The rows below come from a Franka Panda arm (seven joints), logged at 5 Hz.
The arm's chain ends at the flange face. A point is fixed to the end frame.
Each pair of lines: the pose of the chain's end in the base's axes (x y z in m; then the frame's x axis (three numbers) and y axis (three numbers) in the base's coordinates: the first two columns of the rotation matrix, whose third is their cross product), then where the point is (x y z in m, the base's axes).
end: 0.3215 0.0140 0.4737 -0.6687 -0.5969 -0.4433 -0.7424 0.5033 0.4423
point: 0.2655 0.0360 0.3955
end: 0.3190 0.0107 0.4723 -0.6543 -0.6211 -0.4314 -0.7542 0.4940 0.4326
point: 0.2625 0.0298 0.3937
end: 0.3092 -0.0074 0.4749 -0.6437 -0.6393 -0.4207 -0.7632 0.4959 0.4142
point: 0.2532 0.0091 0.3954
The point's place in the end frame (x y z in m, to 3 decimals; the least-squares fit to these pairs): 0.059 0.018 0.077
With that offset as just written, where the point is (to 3 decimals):
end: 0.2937 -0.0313 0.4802 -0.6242 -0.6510 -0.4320 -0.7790 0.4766 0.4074
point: 0.238 -0.016 0.400
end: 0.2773 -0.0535 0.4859 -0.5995 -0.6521 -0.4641 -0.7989 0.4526 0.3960
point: 0.224 -0.037 0.405
